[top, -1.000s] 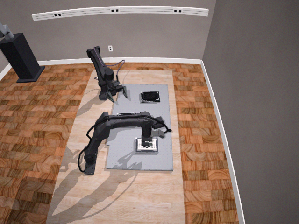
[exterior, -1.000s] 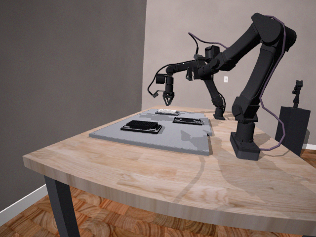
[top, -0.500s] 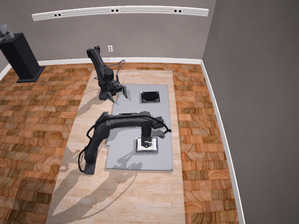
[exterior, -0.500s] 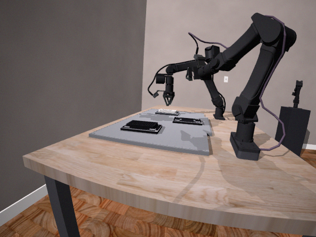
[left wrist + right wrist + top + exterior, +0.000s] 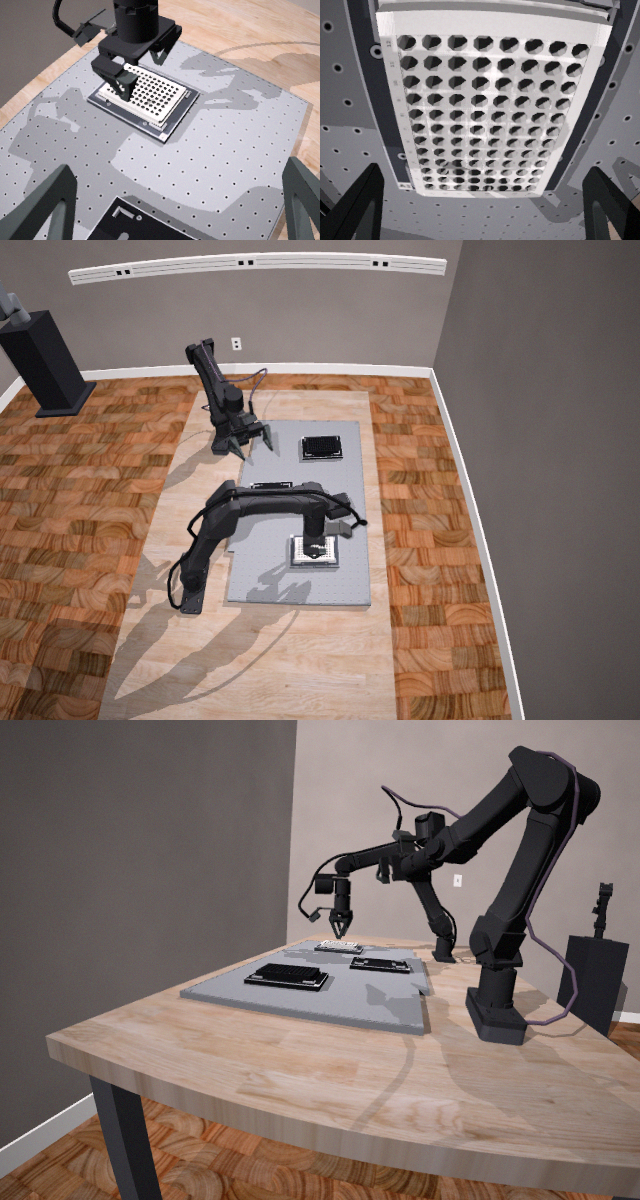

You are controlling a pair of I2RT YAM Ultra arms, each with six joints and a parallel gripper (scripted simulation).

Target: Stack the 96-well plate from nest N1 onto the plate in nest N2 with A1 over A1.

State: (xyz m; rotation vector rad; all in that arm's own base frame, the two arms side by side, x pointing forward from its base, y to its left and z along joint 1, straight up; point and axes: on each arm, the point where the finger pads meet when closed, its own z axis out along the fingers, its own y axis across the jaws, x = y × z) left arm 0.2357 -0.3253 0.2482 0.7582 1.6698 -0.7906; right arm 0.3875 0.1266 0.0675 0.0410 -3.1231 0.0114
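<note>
Now: the white 96-well plate 40 mm below my right hand. From my right hand the other things lie so: grey plate nest: 50 mm below; then black 96-well plate: 470 mm to the left, 40 mm below, 30 mm ahead; then black plate nest: 220 mm to the left, 160 mm behind, 50 mm below.
</note>
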